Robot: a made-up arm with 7 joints.
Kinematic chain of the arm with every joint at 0, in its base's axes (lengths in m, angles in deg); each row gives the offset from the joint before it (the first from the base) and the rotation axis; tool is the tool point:
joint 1: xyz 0 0 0.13 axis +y
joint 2: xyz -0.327 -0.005 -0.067 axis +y
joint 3: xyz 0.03 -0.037 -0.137 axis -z
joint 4: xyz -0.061 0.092 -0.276 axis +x
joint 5: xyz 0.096 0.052 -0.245 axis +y
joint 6: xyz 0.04 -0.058 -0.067 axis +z
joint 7: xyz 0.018 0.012 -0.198 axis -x
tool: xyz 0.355 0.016 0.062
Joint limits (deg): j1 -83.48..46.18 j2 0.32..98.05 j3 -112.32..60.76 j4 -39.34..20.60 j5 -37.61..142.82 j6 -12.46..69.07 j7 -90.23..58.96
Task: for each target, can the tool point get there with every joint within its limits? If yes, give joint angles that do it. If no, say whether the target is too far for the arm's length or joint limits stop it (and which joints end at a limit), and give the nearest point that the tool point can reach.
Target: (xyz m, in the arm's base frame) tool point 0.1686 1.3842 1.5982
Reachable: no: too far | nearest point -0.3950 0.4523 1.1094 | short by 1.194 m
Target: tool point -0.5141 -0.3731 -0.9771
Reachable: yes | joints -68.93 80.26 -99.32 5.77 112.34 37.88 -7.20
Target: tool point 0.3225 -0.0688 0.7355
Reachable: no: joint limits stop it (at a limit: joint 1, joint 2, joint 4, joint 5, joint 6, joint 7) | nearest point -0.1077 -0.0602 0.9179 | short by 0.467 m
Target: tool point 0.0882 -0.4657 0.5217
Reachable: no: joint limits stop it (at a limit: joint 1, joint 2, joint 4, joint 5, joint 6, joint 7) | nearest point -0.2236 -0.3986 0.8345 | short by 0.447 m
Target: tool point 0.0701 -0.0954 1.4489
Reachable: no: joint limits stop it (at a limit: joint 1, joint 2, joint 3, joint 4, joint 7) | nearest point -0.2029 -0.0665 1.2474 | short by 0.341 m
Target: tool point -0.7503 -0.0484 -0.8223
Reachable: yes | joints -9.62 70.96 6.23 -14.06 -13.16 13.89 -66.47
